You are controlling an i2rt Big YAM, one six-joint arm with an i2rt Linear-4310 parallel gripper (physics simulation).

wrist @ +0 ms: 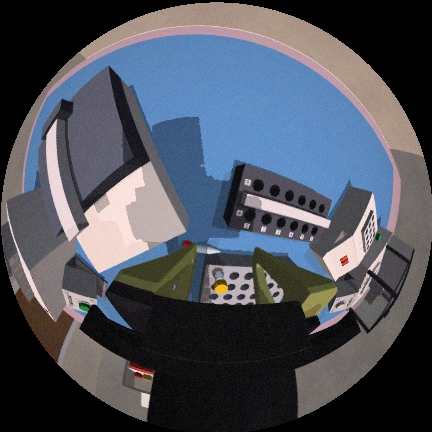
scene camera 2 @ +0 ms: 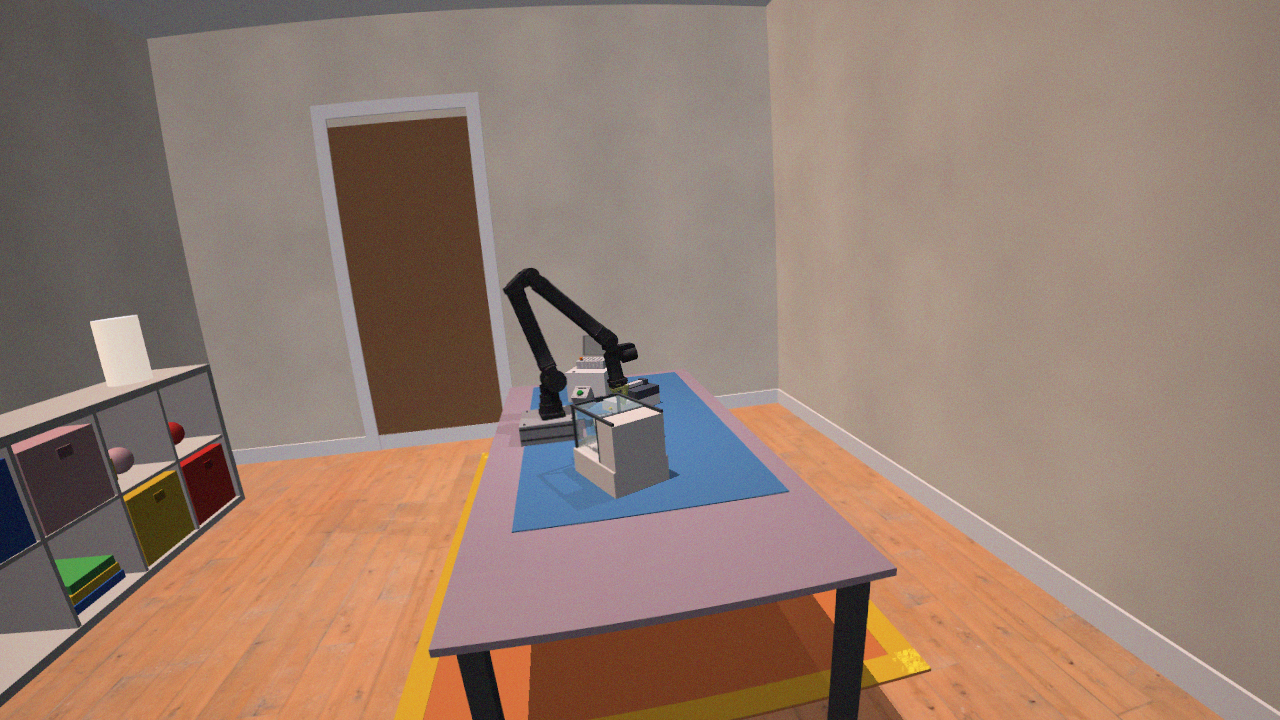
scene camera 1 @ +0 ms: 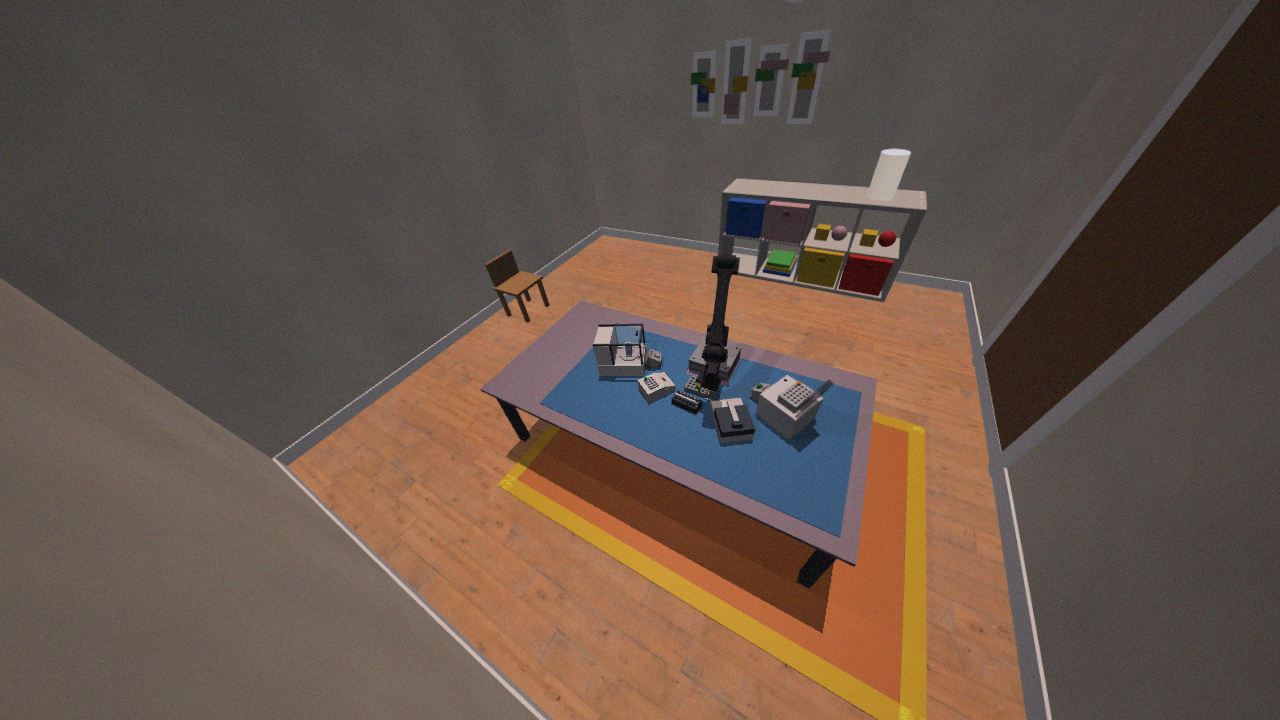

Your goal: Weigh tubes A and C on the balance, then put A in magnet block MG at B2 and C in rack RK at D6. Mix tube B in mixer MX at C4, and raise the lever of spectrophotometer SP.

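Pixels of known places: gripper, between the fingertips: (wrist: 224, 251) (scene camera 2: 622, 403) (scene camera 1: 704, 395); arm's base, origin of its link: (scene camera 2: 552, 414).
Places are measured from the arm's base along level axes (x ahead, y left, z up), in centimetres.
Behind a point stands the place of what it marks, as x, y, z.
My gripper (wrist: 224, 251) @[27.8, 1.0, -0.6] (scene camera 2: 619, 392) @[27.8, 1.0, -0.6] is half open and empty, above the tube rack (wrist: 240, 281) @[21.3, -1.7, -3.9] (scene camera 1: 696, 385). A yellow-capped tube (wrist: 220, 287) @[22.9, 1.1, -1.4] stands in the rack between the spread fingers, in the wrist view. A red-capped tube (wrist: 204, 248) @[25.3, 2.5, -5.9] lies on the mat beside the rack, partly behind the left fingertip. The black magnet block (wrist: 275, 227) @[28.6, -4.9, -3.3] (scene camera 1: 686, 402) @[31.8, -6.5, -3.8] has two rows of holes and a white bar. The glass-sided balance (scene camera 1: 609, 366) @[22.8, -49.8, 0.2] (scene camera 2: 640, 447) @[15.9, -58.4, 5.6] stands at the table's left in scene camera 1. The tubes' letters are unreadable, and the fingers hide part of the rack.
A dark-lidded device with a white lever (wrist: 59, 175) @[35.3, 13.7, 2.9] (scene camera 1: 733, 420) @[40.8, 16.1, 2.6] and a large white device (scene camera 1: 787, 413) @[34.2, 36.3, 6.5] stand right of the rack in scene camera 1. A white keypad box (wrist: 345, 250) @[24.4, -19.0, -1.6] (scene camera 1: 656, 385) @[28.7, -22.1, 0.1] stands left. A green-button box (wrist: 80, 300) @[16.8, 24.2, -0.1] (scene camera 1: 759, 390) @[19.0, 24.4, 0.4] is near the arm base.
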